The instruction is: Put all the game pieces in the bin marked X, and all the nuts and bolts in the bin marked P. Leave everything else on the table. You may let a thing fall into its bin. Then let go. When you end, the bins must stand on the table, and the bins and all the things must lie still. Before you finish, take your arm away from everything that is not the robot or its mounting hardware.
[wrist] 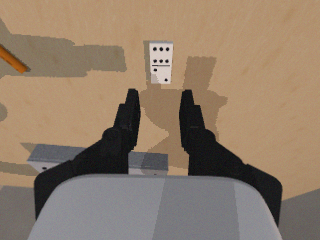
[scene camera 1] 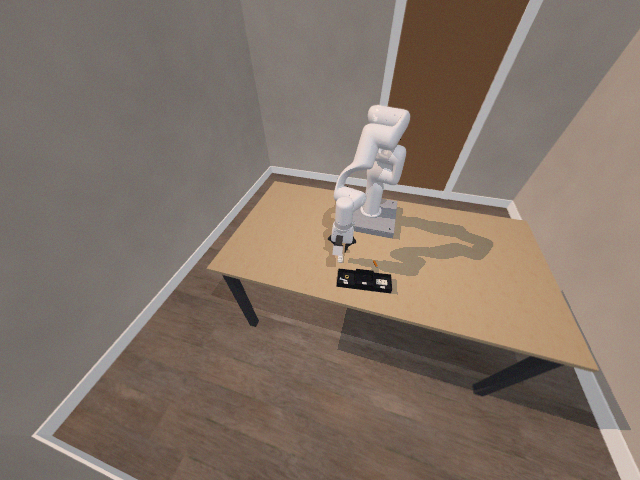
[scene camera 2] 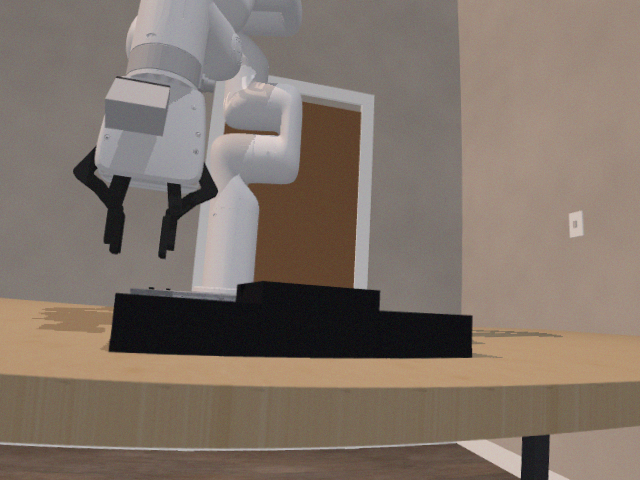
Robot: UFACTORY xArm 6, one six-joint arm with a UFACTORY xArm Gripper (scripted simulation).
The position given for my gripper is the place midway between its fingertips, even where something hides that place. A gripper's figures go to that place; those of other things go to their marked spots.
Labels:
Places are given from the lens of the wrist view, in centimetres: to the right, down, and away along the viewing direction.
my gripper (wrist: pixel 159 101): 0, -2, 13
white domino (wrist: pixel 161 52): 0, -7, 16

